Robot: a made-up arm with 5 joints.
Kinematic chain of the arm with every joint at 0, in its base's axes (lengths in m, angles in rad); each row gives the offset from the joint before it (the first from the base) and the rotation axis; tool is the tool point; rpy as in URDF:
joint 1: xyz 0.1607 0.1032 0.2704 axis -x
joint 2: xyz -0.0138 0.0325 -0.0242 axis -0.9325 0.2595 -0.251
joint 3: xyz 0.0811 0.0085 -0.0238 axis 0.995 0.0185 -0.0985
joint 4: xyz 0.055 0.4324 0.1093 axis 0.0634 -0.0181 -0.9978
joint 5: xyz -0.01 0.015 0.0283 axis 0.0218 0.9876 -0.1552
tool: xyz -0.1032 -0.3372 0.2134 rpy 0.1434 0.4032 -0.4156
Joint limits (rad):
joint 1: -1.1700..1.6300
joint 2: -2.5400..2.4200
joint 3: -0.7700..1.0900
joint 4: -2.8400..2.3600
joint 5: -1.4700..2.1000
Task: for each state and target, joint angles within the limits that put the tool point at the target. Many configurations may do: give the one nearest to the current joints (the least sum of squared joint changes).
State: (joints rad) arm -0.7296 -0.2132 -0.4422 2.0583 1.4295
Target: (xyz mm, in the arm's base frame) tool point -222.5 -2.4 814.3
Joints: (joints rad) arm -1.0003 -0.7088 -0.2348 2.2673 1.3184
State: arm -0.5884 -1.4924 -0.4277 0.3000 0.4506
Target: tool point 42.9 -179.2 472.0
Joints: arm -0.6502 -1.4850 -0.7073 0.0710 0.5280
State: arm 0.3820 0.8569 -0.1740 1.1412 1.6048
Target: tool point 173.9 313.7 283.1
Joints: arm 0.2847 0.6887 0.0350 0.8512 1.9851
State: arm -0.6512 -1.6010 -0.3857 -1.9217 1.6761
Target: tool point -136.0 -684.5 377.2
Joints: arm -1.1050 -2.0167 -0.3178 -2.3106 1.6764
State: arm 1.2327 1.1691 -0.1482 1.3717 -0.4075
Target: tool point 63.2 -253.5 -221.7
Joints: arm 1.4806 1.3855 -0.0698 1.1640 -0.2971
